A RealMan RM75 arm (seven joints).
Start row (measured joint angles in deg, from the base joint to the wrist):
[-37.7 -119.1 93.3 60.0 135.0 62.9 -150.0]
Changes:
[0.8 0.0 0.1 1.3 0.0 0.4 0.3]
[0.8 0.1 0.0 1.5 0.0 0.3 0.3]
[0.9 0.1 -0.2 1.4 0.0 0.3 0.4]
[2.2 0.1 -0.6 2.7 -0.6 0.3 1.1]
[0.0 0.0 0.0 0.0 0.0 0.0 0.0]
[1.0 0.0 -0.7 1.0 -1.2 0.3 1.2]
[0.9 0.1 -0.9 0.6 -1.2 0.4 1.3]
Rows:
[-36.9 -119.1 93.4 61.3 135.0 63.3 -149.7]
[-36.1 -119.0 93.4 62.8 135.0 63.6 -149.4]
[-35.2 -118.9 93.2 64.2 135.0 63.9 -149.0]
[-33.0 -118.8 92.6 66.9 134.4 64.2 -147.9]
[-33.0 -118.8 92.6 66.9 134.4 64.2 -147.9]
[-32.0 -118.8 91.9 67.9 133.2 64.5 -146.7]
[-31.1 -118.7 91.0 68.5 132.0 64.9 -145.4]

